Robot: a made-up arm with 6 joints.
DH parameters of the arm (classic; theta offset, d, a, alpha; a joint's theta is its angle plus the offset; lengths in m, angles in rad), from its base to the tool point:
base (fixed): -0.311 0 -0.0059 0
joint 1: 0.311 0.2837 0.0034 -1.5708
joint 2: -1.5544 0 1.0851 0
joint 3: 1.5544 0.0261 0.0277 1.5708
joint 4: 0 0.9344 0.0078 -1.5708
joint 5: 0 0.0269 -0.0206 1.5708
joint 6: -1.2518 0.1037 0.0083 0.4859
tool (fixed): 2.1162 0.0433 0 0
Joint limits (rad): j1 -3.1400..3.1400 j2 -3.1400..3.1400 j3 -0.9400..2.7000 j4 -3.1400..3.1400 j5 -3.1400..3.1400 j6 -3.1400..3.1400
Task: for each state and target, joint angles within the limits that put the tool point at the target. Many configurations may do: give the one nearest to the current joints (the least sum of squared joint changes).
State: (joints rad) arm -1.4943 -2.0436 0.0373 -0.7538 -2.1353 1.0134
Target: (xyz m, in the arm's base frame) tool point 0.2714 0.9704 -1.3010
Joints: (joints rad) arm -1.7559 -2.4043 -0.3691 -0.7368 -2.2126 0.9983
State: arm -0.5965 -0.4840 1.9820 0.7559 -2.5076 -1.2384
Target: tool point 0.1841 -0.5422 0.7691
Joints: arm -1.2476 0.0172 2.4438 0.8424 -2.3987 -1.2252
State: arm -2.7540 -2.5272 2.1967 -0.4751 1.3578 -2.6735
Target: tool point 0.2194 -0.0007 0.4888
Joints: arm -3.0387 -2.0220 2.7000 -0.3320 1.2555 -2.6422
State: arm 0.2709 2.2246 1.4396 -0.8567 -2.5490 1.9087
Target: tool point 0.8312 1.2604 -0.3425
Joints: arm 0.9222 1.4844 1.1277 -0.8482 -2.5031 1.9123
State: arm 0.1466 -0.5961 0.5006 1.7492 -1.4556 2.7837
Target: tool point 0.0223 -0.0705 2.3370
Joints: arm 0.2205 -0.2348 0.4812 1.5654 -0.8955 2.7573
